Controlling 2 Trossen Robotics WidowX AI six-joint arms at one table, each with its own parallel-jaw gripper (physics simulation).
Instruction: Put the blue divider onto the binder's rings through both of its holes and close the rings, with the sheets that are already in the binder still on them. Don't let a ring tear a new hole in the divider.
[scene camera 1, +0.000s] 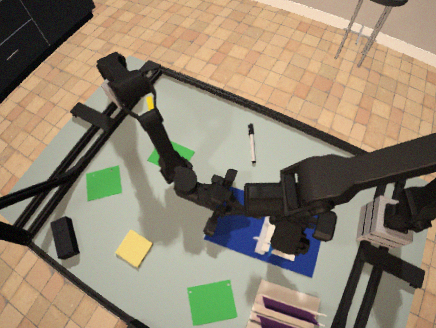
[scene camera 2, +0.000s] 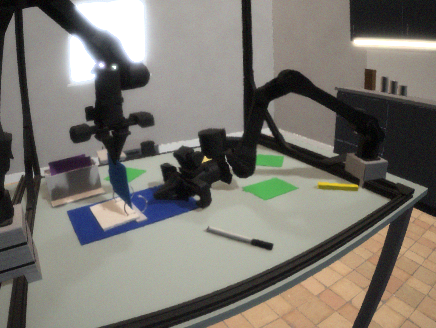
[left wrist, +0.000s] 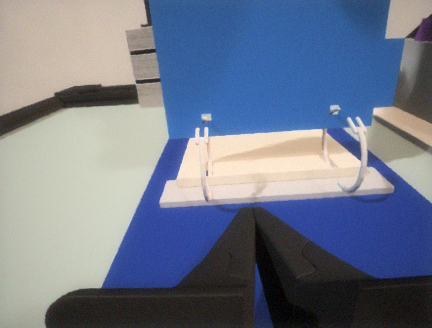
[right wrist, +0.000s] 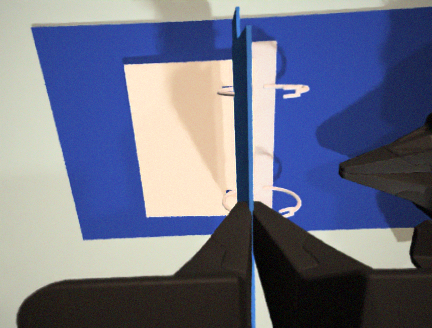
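Seen in the pictures: left gripper, fingertip midpoint: (scene camera 2: 153, 196) (left wrist: 251, 217) (right wrist: 339, 170); right gripper, fingertip midpoint: (scene camera 2: 115, 164) (right wrist: 248, 212); left arm's base at its link origin: (scene camera 2: 367, 157); right arm's base at its link origin: (scene camera 1: 396, 218).
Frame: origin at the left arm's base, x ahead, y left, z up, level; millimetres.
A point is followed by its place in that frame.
Note:
The blue divider (scene camera 2: 120, 182) @(y 25, x 682, z 9 mm) (left wrist: 280, 65) @(y 7, x 689, z 4 mm) (right wrist: 243, 115) @(y -22, x 705, z 42 mm) stands upright over the binder (scene camera 1: 235, 232) @(y -62, x 616, z -68 mm) (scene camera 2: 87, 230) @(y 93, x 767, z -69 mm) (left wrist: 135, 240) @(y 58, x 600, z -69 mm) (right wrist: 95, 150) @(y 62, x 784, z -69 mm), its two holes side by side near its lower edge. My right gripper (scene camera 2: 116, 159) @(y 11, x 689, z 47 mm) (right wrist: 248, 212) @(y 11, x 689, z 47 mm) is shut on it from above. The near ring halves (left wrist: 203, 170) @(y 29, x 628, z -37 mm) (left wrist: 364, 150) @(y -42, x 663, z -33 mm) rise before the divider, the others behind it; the rings are open. Whether any tip is in a hole is unclear. Cream sheets (scene camera 2: 112, 215) @(y 46, x 711, z -61 mm) (left wrist: 270, 150) @(y 18, x 709, z -60 mm) (right wrist: 170, 150) @(y 37, x 729, z -61 mm) lie flat at the rings. My left gripper (scene camera 2: 156, 194) @(y -1, x 611, z -45 mm) (left wrist: 251, 217) @(y -1, x 611, z -45 mm) (right wrist: 339, 170) @(y -1, x 611, z -45 mm) is shut, empty, beside the rings.
Green squares (scene camera 1: 104, 183) @(y -246, x 234, z -70 mm) (scene camera 1: 212, 302) @(y -233, x 702, z -70 mm) (scene camera 2: 270, 188) @(y -32, x 311, z -71 mm), a yellow square (scene camera 1: 134, 248) @(y -292, x 458, z -62 mm), a black block (scene camera 1: 65, 237) @(y -420, x 309, z -37 mm) and a marker (scene camera 1: 252, 147) @(y 162, x 471, z -60 mm) (scene camera 2: 232, 236) @(y 172, x 469, z -63 mm) lie on the table. A holder with purple pieces (scene camera 1: 285, 305) (scene camera 2: 75, 180) stands near the binder. A yellow bar (scene camera 2: 337, 186) @(y 34, x 134, z -61 mm) lies by the left arm's base.

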